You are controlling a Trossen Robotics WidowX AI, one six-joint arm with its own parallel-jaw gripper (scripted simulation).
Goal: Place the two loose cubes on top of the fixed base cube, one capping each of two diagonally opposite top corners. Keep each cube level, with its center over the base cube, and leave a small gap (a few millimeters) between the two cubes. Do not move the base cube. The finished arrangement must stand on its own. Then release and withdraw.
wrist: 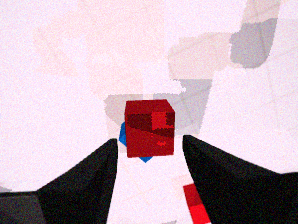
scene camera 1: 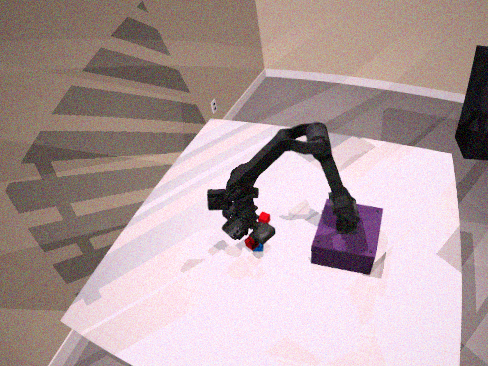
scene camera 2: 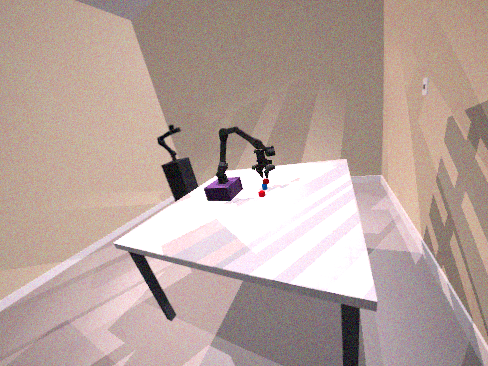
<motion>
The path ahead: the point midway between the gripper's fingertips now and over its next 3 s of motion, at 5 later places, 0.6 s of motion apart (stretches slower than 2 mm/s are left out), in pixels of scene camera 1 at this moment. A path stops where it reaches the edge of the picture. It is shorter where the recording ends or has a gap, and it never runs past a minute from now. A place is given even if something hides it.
The gripper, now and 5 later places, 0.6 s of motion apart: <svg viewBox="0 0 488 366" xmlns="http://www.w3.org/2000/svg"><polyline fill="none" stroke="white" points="251,238 254,213 261,207 263,214 264,218 262,215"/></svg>
</motion>
